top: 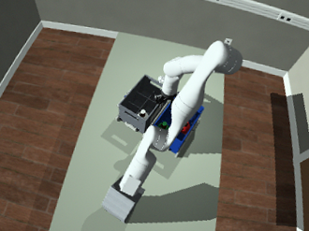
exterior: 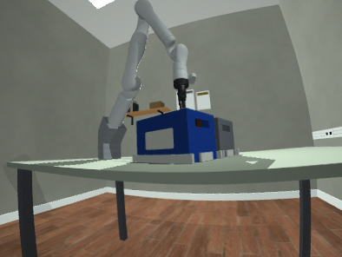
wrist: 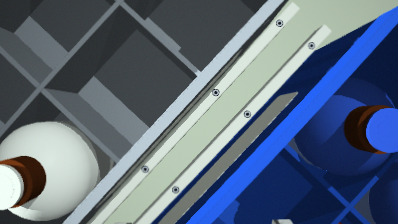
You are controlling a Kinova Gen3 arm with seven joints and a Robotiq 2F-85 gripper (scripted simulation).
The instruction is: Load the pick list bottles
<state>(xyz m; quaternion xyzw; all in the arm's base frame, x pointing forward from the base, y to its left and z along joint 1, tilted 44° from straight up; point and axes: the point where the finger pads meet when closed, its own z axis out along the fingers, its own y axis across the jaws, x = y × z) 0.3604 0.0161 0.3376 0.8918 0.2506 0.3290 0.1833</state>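
Now: hand 20 mm past the red-capped bottle, 140 mm to the left of it and 150 mm above it. From my hand the other things lie so: green-capped bottle 80 mm behind, 20 mm to the right, 150 mm below; then blue crate 10 mm behind, 100 mm to the right, 160 mm below; then white bottle 40 mm behind, 110 mm to the left, 150 mm below.
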